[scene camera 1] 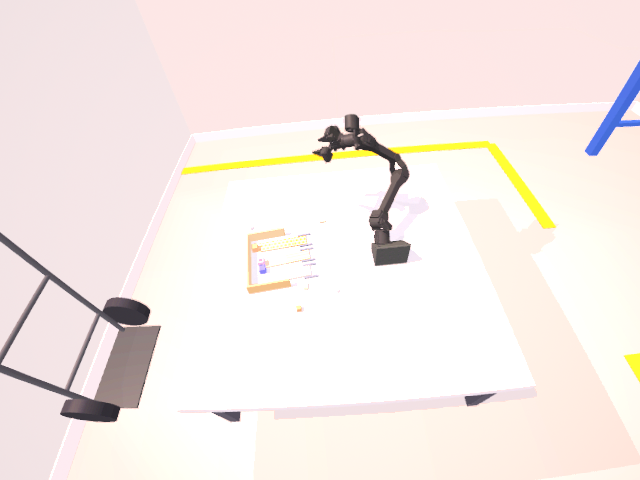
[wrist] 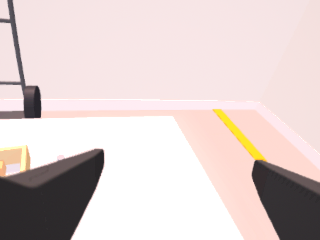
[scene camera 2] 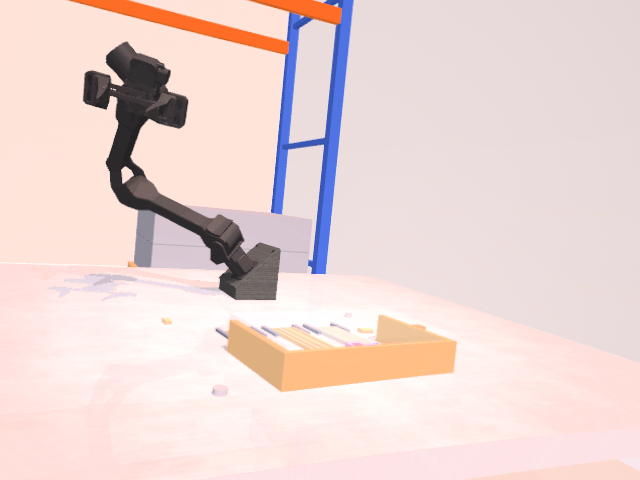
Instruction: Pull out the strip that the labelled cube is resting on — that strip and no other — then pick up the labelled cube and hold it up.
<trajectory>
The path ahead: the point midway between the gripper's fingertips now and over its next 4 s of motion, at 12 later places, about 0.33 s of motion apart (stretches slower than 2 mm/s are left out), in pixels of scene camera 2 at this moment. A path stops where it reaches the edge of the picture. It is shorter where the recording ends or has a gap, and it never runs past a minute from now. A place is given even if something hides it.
My gripper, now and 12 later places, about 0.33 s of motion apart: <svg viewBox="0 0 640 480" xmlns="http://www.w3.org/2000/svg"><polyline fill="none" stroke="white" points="121,107 203,141 268,191 294,225 298,232 305,249 303,270 297,288 292,296 293,301 293,310 292,318 291,326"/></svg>
</trajectory>
